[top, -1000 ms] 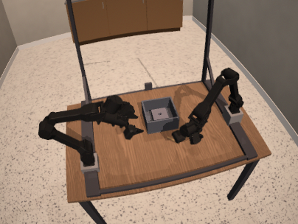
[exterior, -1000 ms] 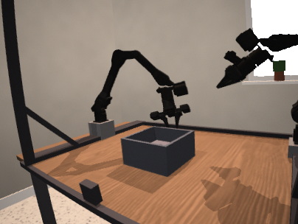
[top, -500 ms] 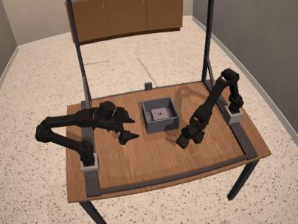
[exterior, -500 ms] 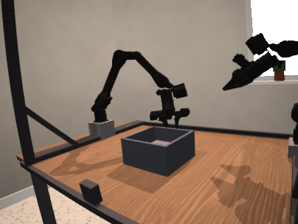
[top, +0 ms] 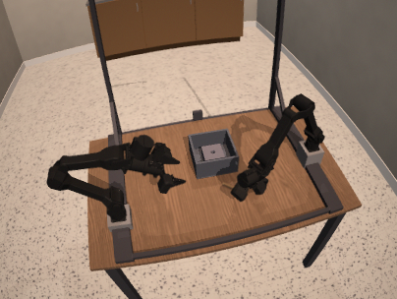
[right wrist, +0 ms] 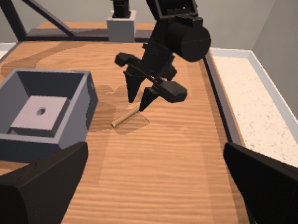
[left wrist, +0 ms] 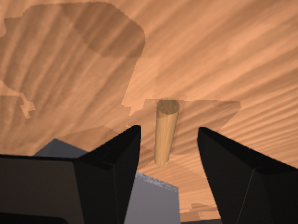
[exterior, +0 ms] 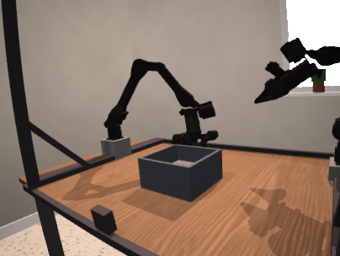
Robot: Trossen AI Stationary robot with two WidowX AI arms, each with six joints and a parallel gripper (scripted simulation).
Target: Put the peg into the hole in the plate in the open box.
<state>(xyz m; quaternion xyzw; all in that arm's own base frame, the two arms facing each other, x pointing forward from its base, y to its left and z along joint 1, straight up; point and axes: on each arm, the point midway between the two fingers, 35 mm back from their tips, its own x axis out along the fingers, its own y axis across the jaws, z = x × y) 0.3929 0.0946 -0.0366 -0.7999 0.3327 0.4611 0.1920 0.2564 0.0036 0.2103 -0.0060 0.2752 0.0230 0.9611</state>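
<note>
The wooden peg lies 4 cm behind my left hand, 3 cm to the right of it and 4 cm below it. The rest, counted from my left hand: box (22 cm behind, 4 cm to the right, 2 cm below).
</note>
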